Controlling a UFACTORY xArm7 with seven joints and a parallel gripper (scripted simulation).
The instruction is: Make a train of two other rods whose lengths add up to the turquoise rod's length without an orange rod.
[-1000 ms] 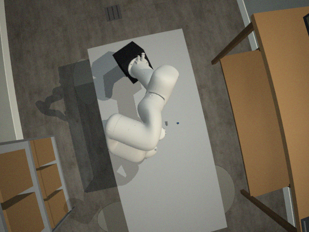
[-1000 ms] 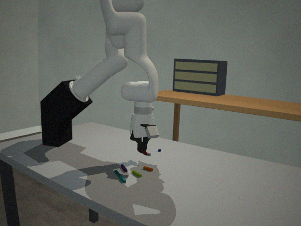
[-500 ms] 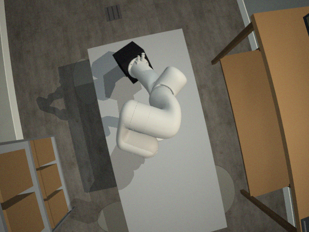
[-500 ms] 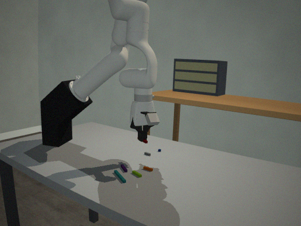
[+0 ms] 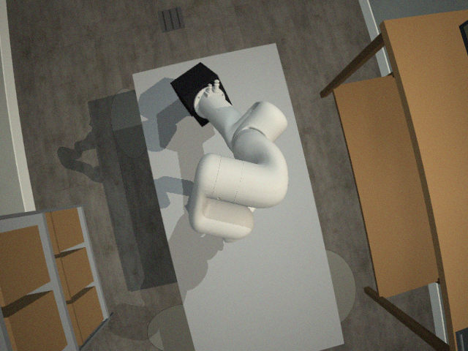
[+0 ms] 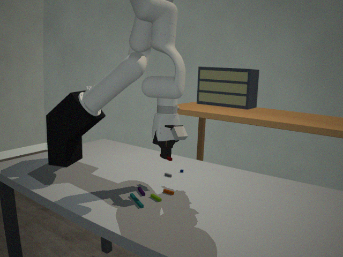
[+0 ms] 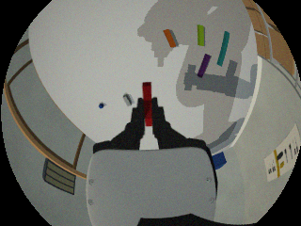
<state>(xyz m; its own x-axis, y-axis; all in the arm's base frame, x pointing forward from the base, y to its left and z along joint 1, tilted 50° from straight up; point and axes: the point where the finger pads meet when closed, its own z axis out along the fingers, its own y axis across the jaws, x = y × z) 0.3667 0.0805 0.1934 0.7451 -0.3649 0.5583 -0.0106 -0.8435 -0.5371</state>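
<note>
Now: hand 120 mm above the grey rod, 60 mm to the right of it and 60 mm past it. From my hand the other things lie so: red rod: 20 mm below; then purple rod: 130 mm to the right, 120 mm below, 30 mm ahead; then orange rod: 120 mm below, 90 mm ahead, 40 mm to the right.
</note>
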